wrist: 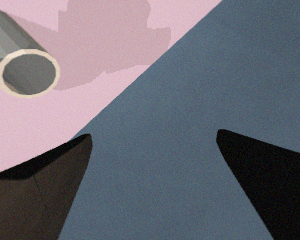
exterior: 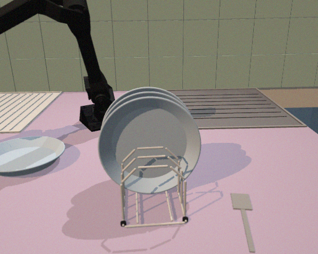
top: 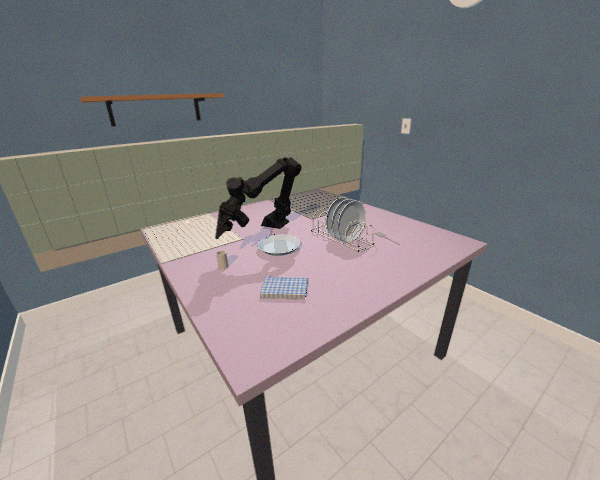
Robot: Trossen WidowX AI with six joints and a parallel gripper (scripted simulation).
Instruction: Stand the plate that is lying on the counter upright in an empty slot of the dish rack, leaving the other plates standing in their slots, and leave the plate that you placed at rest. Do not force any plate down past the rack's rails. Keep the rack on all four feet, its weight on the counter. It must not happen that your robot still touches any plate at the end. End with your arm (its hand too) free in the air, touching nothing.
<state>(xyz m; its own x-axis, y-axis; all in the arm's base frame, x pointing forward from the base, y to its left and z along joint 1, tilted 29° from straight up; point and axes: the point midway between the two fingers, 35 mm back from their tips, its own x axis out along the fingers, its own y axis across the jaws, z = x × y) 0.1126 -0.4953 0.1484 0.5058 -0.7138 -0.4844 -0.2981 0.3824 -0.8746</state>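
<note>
Right now my hand is 170 mm above the small cup, 20 mm past it and 10 mm to the left of it. From my hand the other things lie so: white slatted mat (460 mm behind, 180 mm below, 50 mm to the left); spatula (710 mm to the left, 340 mm ahead, 180 mm below); grey drain mat (910 mm to the left, 320 mm behind, 180 mm below).
</note>
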